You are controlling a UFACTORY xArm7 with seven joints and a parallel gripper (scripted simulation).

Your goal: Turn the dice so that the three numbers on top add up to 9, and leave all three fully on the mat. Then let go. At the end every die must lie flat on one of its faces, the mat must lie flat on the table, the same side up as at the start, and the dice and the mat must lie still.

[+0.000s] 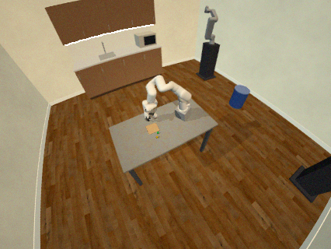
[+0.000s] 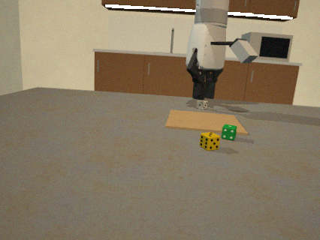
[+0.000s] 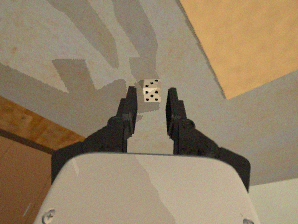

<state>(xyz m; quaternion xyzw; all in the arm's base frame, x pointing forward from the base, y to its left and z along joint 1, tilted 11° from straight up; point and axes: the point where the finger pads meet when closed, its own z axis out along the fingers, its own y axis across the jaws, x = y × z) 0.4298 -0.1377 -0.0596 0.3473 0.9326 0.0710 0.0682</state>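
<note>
Right now my hand is 40 mm above the white die. Also, from my hand: tan mat: 10 mm ahead, 130 mm to the left, 40 mm below; then green die: 20 mm behind, 230 mm to the left, 40 mm below; then yellow die: 10 mm ahead, 290 mm to the left, 40 mm below.
</note>
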